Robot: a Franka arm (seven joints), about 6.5 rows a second.
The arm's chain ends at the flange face. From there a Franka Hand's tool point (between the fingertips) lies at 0.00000 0.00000 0.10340 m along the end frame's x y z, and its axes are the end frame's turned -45 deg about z.
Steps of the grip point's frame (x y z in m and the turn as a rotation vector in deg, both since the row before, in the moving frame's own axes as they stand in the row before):
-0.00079 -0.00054 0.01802 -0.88 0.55 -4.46
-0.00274 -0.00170 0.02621 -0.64 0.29 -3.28
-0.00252 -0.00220 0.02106 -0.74 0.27 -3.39
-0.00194 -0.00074 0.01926 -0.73 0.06 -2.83
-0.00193 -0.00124 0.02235 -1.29 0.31 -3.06
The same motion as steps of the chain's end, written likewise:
-0.00278 -0.00017 0.01804 -0.23 1.01 -4.46
-0.00434 0.00032 0.02622 -0.25 0.66 -3.28
-0.00464 -0.00034 0.02107 -0.33 0.71 -3.39
-0.00292 0.00002 0.01927 -0.47 0.56 -2.83
-0.00432 -0.00071 0.02238 -0.69 1.13 -3.06

